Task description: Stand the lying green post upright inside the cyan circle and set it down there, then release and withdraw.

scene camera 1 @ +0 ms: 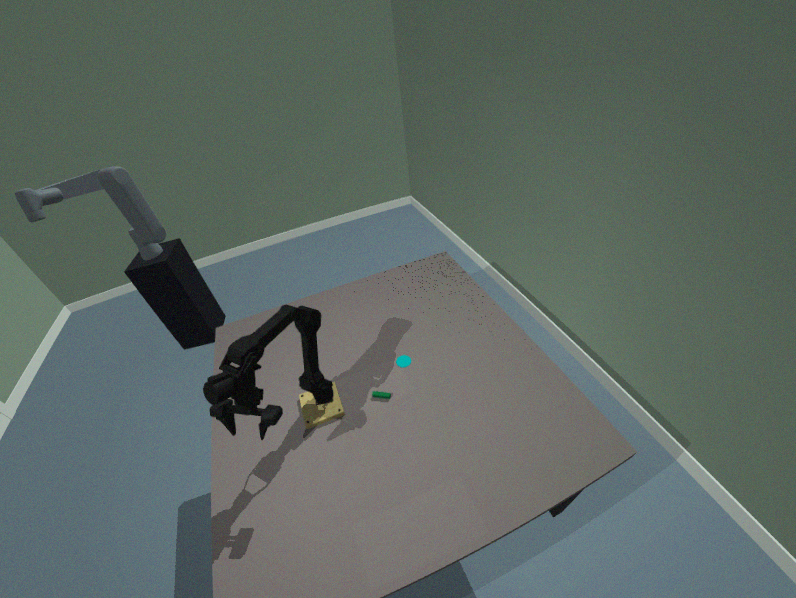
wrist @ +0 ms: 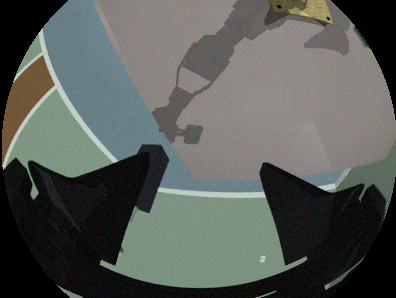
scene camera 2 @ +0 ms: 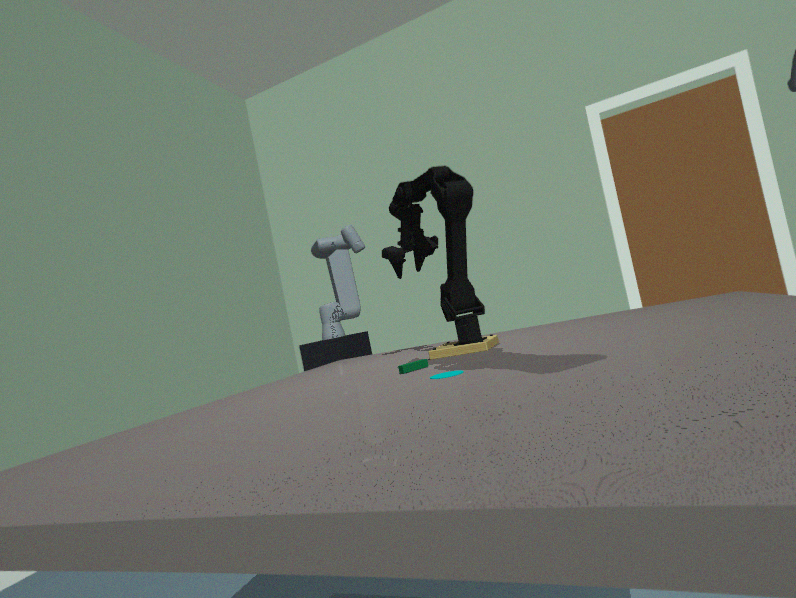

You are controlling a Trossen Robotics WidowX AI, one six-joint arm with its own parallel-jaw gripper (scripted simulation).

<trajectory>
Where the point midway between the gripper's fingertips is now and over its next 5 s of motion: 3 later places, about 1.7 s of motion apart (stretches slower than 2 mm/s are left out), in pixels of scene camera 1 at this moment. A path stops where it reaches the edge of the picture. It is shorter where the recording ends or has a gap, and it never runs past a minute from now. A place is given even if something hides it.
The gripper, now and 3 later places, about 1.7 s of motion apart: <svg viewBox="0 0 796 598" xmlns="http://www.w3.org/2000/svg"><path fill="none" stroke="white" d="M248 437L383 385L386 394L387 370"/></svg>
</trajectory>
